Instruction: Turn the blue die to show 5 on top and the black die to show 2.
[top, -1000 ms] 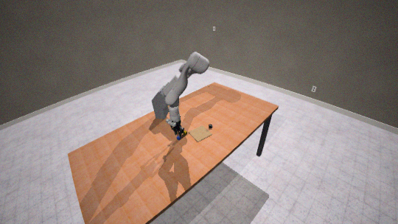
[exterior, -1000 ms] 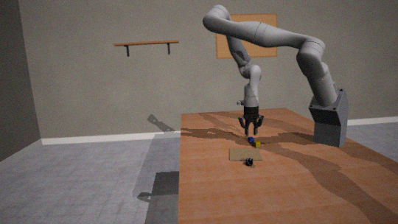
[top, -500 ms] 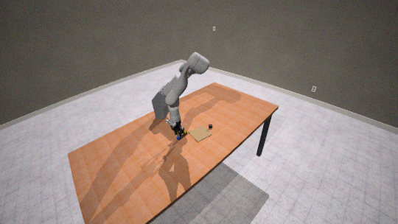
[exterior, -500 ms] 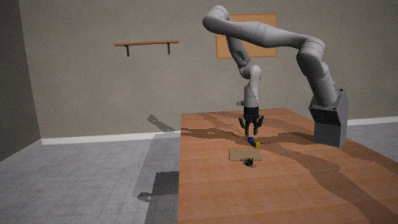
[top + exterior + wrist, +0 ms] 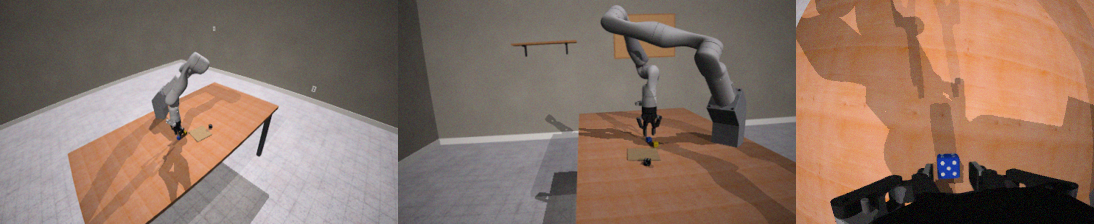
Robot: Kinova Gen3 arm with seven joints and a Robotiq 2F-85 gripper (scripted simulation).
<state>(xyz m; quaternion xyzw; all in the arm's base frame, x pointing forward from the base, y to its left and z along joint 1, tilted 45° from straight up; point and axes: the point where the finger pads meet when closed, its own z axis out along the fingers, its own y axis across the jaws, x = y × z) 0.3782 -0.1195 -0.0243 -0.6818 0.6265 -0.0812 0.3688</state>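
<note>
Right now the blue die is 40 mm below my hand. From my hand the other things lie so: yellow die: 70 mm to the left, 40 mm below, 20 mm behind; tan mat: 170 mm to the left, 60 mm ahead, 50 mm below; black die: 280 mm to the left, 60 mm ahead, 40 mm below.
</note>
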